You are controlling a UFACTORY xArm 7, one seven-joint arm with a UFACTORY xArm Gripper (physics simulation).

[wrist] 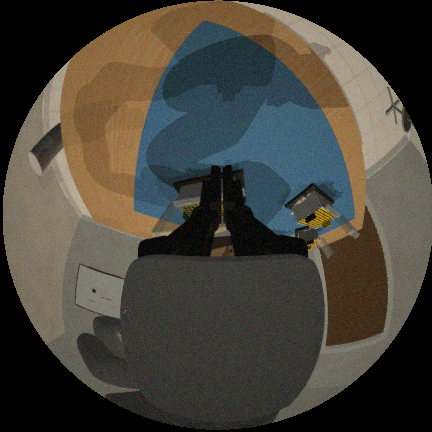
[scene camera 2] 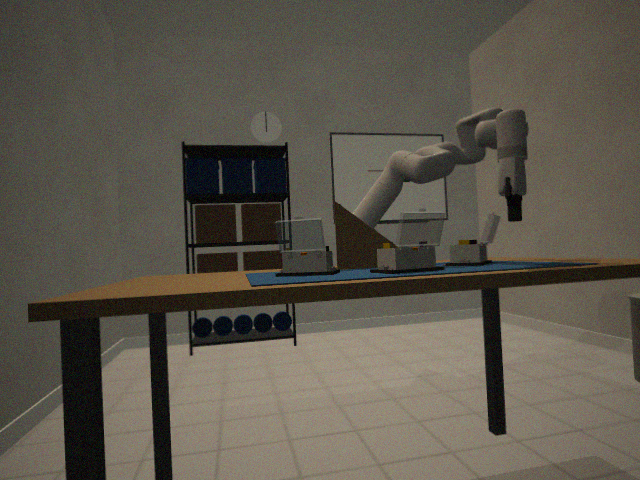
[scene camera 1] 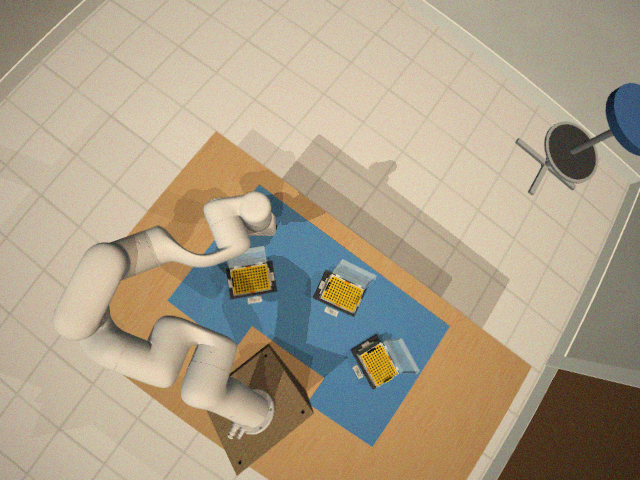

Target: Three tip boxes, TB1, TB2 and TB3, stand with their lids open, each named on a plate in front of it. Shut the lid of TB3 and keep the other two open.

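TB3 is the box nearest the arm's wrist, with yellow tips inside. Its clear lid stands open, tilted up at the box's back edge. The middle box and the far box also have raised lids; their names are unreadable. My gripper is shut and empty, pointing down. It is behind TB3's open lid, apart from it, with tips near lid-top height in scene camera 2. The wrist hides the fingers in scene camera 1.
The boxes stand on a blue mat on a wooden table. The arm's brown wedge base stands at the table's near side. The other two raised lids stick up behind their boxes. A stool stands on the floor.
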